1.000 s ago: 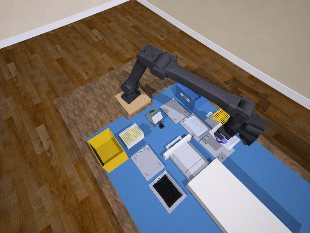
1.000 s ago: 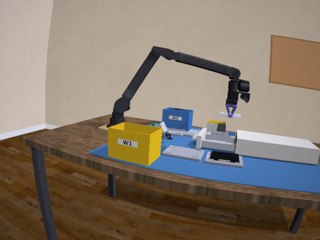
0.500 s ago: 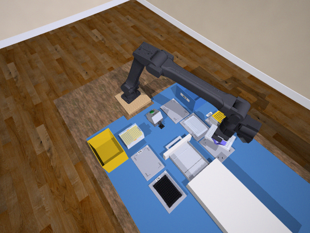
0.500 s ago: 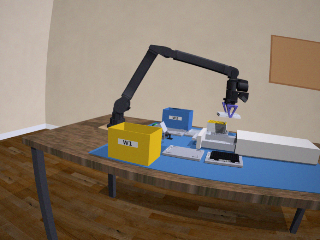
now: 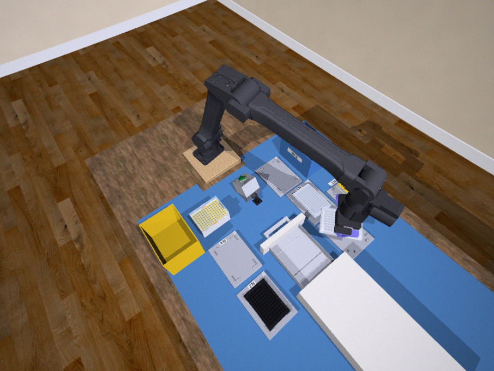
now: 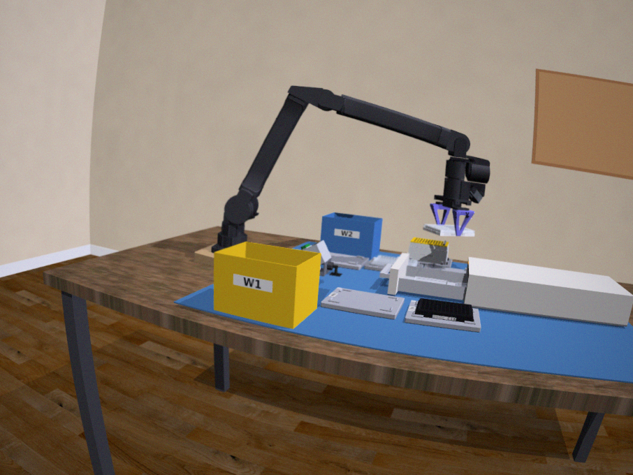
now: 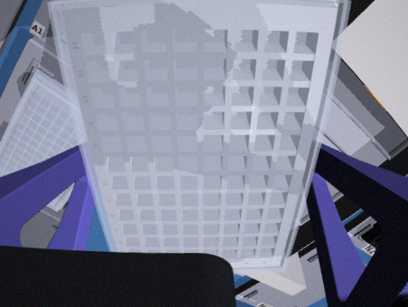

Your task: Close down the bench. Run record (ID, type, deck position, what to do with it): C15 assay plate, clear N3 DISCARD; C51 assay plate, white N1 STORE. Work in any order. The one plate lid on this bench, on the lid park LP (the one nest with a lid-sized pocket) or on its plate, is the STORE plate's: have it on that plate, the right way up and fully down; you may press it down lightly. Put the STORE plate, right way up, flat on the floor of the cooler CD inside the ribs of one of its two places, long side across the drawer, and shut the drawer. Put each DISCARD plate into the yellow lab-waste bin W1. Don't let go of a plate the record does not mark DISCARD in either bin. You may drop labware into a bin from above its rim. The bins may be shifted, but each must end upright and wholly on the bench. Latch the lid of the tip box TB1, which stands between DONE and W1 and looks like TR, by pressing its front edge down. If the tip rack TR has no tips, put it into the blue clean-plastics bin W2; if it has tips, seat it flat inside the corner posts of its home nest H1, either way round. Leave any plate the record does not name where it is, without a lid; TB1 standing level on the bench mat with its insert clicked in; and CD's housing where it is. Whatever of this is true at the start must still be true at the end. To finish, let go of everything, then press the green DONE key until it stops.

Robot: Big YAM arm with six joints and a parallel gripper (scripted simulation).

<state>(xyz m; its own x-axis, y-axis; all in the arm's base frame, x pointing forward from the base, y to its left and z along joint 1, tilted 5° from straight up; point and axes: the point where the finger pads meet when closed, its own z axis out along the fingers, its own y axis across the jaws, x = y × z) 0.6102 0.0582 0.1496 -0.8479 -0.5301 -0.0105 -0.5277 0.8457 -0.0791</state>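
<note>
The cooler drawer lies 1 cm behind my hand, 13 cm to the right of it and 12 cm below it. From my hand the other things lie so: clear plate lid: right at my hand; then white plate: right at my hand; then nest N1: 2 cm ahead, 5 cm to the left, 14 cm below.
</note>
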